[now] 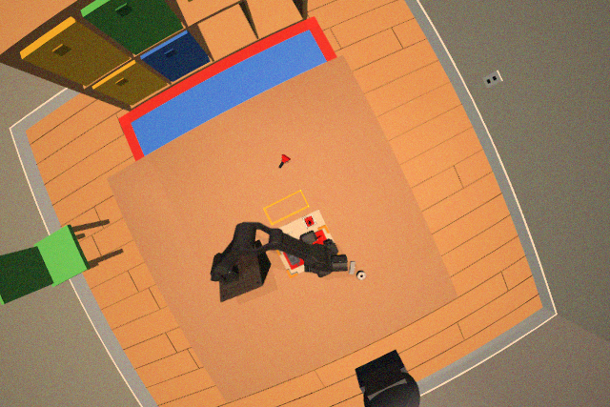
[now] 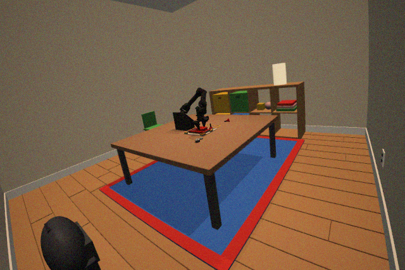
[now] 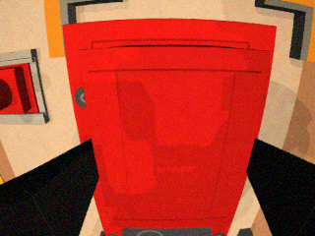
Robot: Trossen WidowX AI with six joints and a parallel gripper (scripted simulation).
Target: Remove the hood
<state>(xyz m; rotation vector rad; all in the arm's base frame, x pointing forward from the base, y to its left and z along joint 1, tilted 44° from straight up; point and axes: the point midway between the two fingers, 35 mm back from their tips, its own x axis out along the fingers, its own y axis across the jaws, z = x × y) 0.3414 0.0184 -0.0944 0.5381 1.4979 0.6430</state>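
My gripper tip is 1 cm below the red hood. Round my gripper tip: small wheel: 21 cm to the right, 14 cm ahead, 3 cm below.
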